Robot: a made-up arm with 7 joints.
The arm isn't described. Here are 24 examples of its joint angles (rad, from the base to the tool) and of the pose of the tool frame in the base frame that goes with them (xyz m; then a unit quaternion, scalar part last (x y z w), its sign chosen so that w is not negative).
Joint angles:
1: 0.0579 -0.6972 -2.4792 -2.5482 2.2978 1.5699 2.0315
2: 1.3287 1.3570 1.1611 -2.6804 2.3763 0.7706 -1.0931
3: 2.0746 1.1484 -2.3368 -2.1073 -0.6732 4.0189 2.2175
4: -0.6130 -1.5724 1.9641 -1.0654 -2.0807 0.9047 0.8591
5: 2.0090 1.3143 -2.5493 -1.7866 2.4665 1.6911 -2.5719
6: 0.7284 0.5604 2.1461 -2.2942 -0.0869 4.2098 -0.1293
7: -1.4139 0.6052 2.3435 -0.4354 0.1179 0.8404 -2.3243
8: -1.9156 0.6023 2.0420 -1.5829 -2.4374 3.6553 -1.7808
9: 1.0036 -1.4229 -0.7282 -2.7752 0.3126 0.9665 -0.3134
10: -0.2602 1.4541 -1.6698 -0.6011 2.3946 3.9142 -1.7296
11: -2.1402 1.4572 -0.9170 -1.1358 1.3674 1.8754 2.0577
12: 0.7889 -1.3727 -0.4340 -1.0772 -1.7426 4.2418 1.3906
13: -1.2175 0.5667 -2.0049 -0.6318 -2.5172 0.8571 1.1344
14: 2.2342 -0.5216 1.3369 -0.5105 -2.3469 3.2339 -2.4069
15: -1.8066 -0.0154 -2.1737 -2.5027 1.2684 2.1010 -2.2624
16: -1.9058 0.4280 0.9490 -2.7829 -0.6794 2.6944 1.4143
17: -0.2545 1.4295 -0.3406 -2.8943 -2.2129 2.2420 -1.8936
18: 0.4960 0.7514 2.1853 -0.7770 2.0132 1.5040 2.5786
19: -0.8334 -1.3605 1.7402 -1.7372 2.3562 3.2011 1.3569
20: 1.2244 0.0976 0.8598 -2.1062 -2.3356 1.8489 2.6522
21: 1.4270 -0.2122 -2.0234 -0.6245 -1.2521 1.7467 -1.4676
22: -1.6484 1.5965 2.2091 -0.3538 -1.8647 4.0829 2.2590
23: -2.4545 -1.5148 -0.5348 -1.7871 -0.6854 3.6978 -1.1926
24: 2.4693 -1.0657 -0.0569 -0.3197 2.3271 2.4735 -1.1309
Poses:
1: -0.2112 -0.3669 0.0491 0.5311 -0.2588 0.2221 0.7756
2: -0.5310 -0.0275 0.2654 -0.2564 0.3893 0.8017 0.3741
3: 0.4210 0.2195 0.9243 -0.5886 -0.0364 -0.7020 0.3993
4: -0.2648 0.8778 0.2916 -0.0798 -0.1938 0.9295 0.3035
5: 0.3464 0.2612 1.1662 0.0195 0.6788 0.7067 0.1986
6: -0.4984 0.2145 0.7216 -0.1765 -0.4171 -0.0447 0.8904
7: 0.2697 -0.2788 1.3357 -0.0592 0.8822 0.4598 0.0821
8: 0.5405 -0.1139 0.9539 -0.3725 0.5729 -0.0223 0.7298
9: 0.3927 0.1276 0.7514 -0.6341 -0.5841 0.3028 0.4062
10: 0.6275 -0.5089 0.6393 0.4115 -0.1955 0.4084 0.7910
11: -0.8273 -0.3166 0.1855 0.8646 0.4799 0.0422 0.1426
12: -0.2434 -0.4905 1.0537 0.1707 -0.2687 -0.9438 0.0885
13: -0.1714 -0.4157 1.3271 -0.6784 0.3190 -0.4070 0.5219
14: -0.0268 -0.5096 1.1875 0.1173 -0.3285 0.7400 0.5752
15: -0.3716 0.4707 0.3308 0.2131 -0.8540 0.1756 0.4409
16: 0.3579 -0.2711 0.1842 -0.6517 0.7478 0.1182 0.0473
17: -0.2598 -0.0145 0.0923 0.4051 -0.7414 0.1670 0.5082
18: 0.1376 0.5164 1.2823 0.1720 0.4428 -0.7252 0.4985
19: 0.3229 0.6497 0.4779 -0.4863 0.5877 -0.0863 0.6408
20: -0.3676 0.6228 0.4846 -0.5113 -0.2594 -0.6065 0.5509
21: 0.3036 -0.3886 1.3129 0.7826 0.1052 -0.2232 0.5715
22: 0.0588 -0.8036 0.6065 0.1946 0.1773 -0.8399 0.4746
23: 0.0546 0.4301 1.0879 -0.1036 -0.0649 -0.5673 0.8144
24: 0.5652 -0.3724 1.1160 0.5656 0.1573 0.0998 0.8033
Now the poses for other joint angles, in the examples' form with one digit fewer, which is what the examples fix.
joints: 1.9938 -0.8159 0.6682 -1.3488 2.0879 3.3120 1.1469
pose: -0.312 -0.125 1.208 -0.374 -0.012 0.856 0.356
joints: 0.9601 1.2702 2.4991 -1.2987 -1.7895 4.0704 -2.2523
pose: -0.037 0.469 1.094 0.023 -0.196 0.980 0.015
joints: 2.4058 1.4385 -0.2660 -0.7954 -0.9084 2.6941 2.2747
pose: -0.614 0.630 0.166 -0.812 -0.405 -0.174 0.382
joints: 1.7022 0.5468 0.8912 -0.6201 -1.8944 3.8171 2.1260
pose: -0.362 0.491 1.050 -0.107 -0.497 0.091 0.856
